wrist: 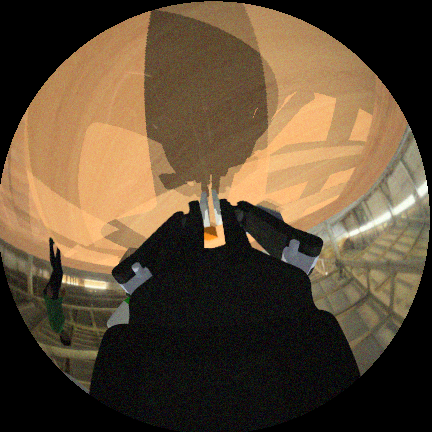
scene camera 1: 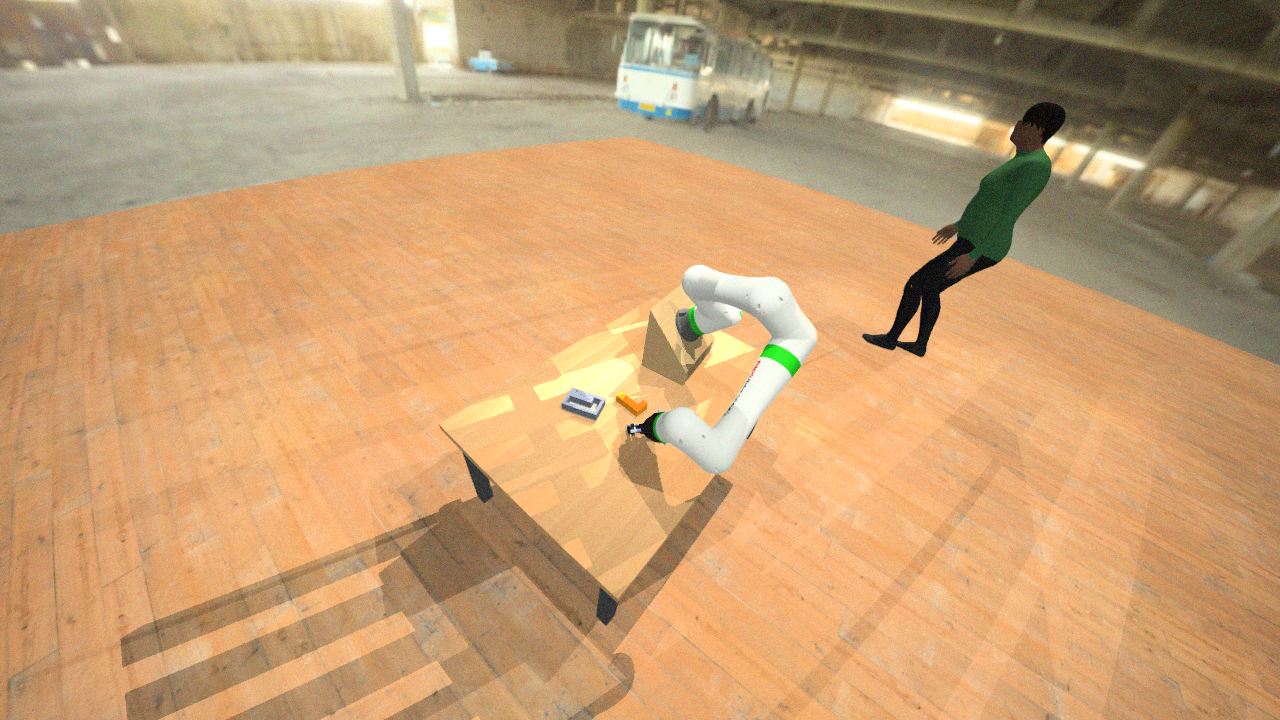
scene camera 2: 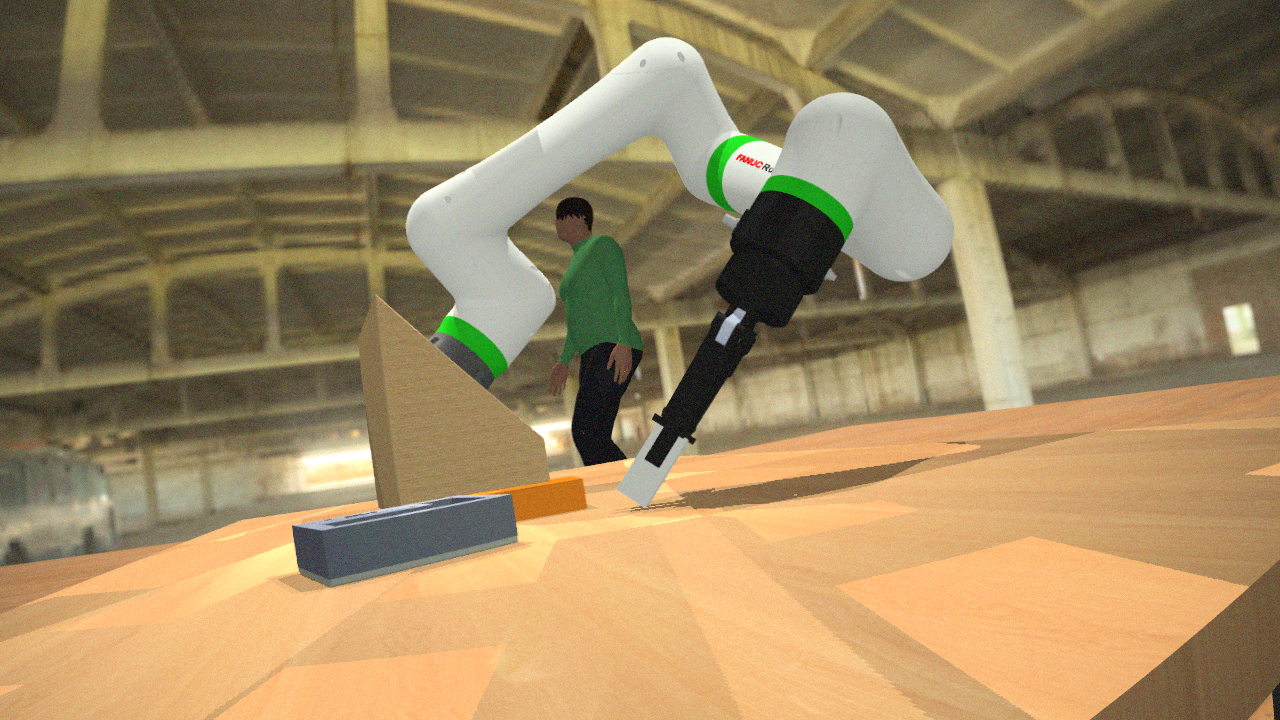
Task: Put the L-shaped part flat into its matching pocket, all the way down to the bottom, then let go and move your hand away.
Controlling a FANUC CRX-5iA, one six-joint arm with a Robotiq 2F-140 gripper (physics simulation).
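Places are measured from the arm's base along level axes (x back, y right, z up), in centimetres.
Pixels of known places: gripper, between the fingertips: [wrist: 209,198] [scene camera 2: 632,498]; arm's base, origin of its link: [scene camera 1: 686,325] [scene camera 2: 440,385].
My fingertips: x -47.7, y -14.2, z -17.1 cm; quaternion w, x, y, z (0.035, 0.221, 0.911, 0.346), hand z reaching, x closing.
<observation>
Ahead of a thing's pixels: the offset from my fingertips to its top centre. "*": to the spot under its first point. Level surfaces: height alone.
The orange L-shaped part @(dx +9.5, dy +8.2, dz +2.1 cm) [scene camera 1: 630,403] [scene camera 2: 536,497] lies flat on the wooden table @(dz -0.9 cm) [scene camera 1: 536,465], right beside the grey-blue pocket block @(dx -5.2, dy +19.3, dz +2.8 cm) [scene camera 1: 582,403] [scene camera 2: 405,537], outside the pocket. My gripper [scene camera 1: 635,430] [scene camera 2: 645,485] [wrist: 209,198] is shut with nothing between the fingers. Its tips are tilted down at the table surface, a little to the side of the orange part. In the wrist view a small piece of the orange part @(* dx +6.5, dy +10.6, dz +1.7 cm) [wrist: 211,233] shows behind the closed fingers.
A tan wedge block [scene camera 1: 670,349] [scene camera 2: 429,420] stands at the arm's base behind the part. A person in green [scene camera 1: 993,215] [scene camera 2: 595,295] walks on the floor beyond the table. A bus [scene camera 1: 689,67] is parked far back.
</observation>
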